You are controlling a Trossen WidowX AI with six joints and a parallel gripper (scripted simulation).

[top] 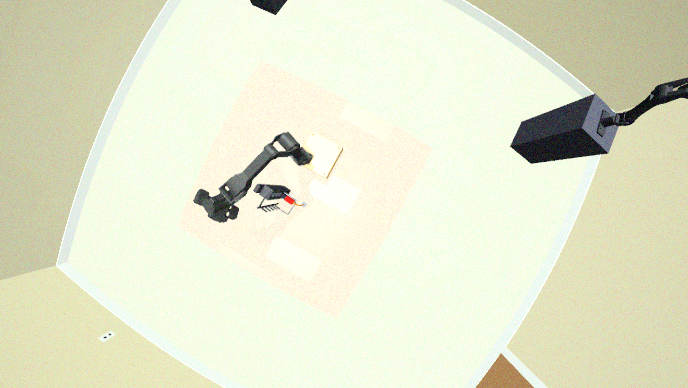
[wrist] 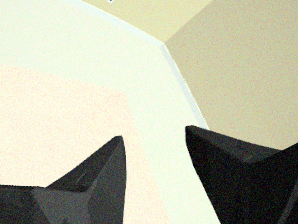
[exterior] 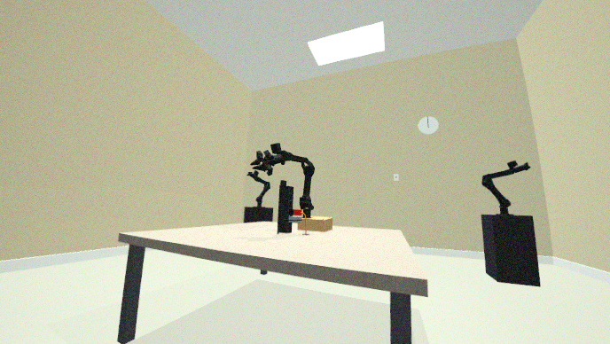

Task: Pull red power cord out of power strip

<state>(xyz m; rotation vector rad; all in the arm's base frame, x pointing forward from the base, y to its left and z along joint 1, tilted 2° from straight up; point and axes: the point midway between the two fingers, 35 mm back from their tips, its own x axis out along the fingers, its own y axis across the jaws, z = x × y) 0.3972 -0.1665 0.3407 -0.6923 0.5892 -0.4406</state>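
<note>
The red plug is 26 cm below my gripper tip, 22 cm to the left of it and 18 cm behind it.
</note>
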